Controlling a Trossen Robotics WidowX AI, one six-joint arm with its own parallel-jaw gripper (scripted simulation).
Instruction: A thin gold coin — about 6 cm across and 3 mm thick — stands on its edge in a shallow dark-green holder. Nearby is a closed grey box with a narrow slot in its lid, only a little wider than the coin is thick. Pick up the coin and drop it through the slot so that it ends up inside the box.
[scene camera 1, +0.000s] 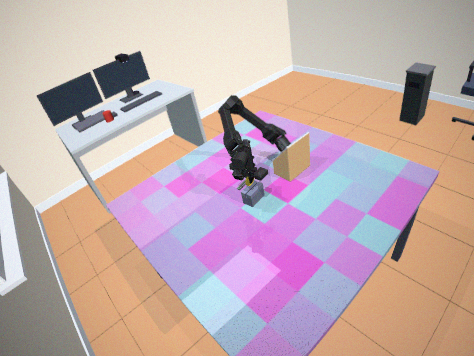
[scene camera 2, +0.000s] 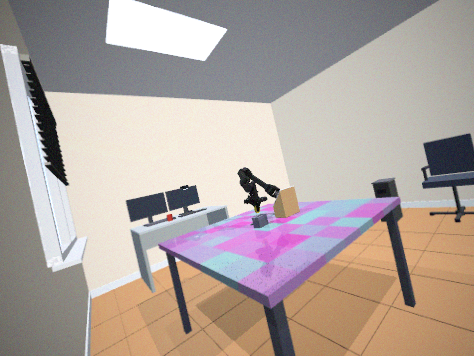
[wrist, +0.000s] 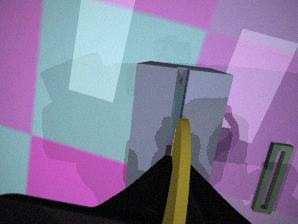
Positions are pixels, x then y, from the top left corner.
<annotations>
The gripper (wrist: 173, 164) holds a gold coin.
</annotations>
